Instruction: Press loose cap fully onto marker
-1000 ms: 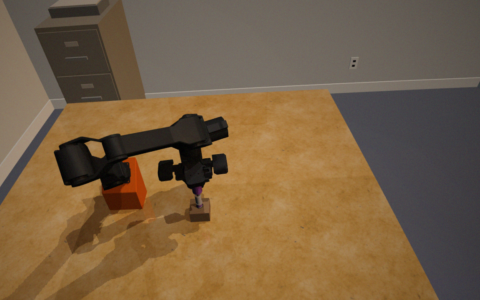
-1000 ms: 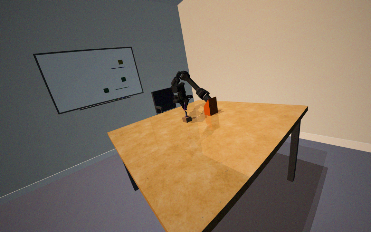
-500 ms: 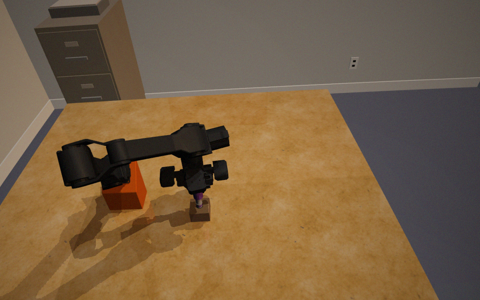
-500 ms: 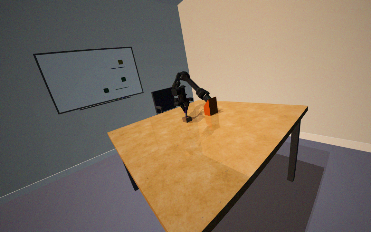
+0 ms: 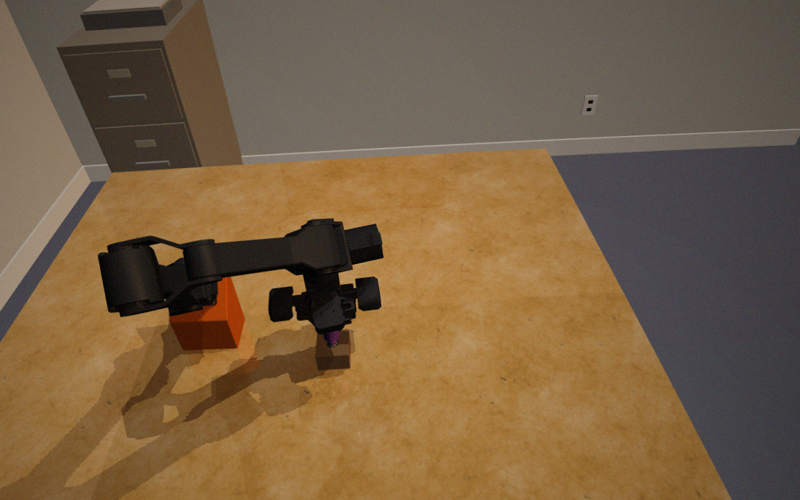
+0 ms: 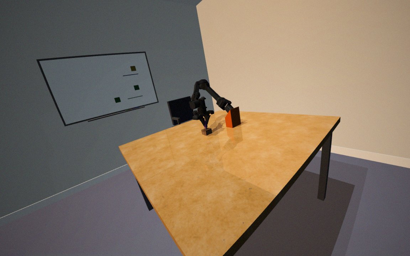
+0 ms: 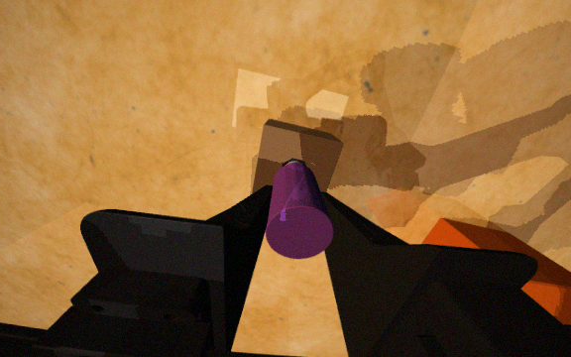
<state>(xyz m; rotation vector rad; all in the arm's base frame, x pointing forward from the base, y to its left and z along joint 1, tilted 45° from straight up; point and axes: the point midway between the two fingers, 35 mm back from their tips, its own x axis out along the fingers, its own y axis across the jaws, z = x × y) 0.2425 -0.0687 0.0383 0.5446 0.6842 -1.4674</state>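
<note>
The purple cap lies 10 mm above my gripper tip. The rest, counted from my gripper tip: holder block: 50 mm below.
</note>
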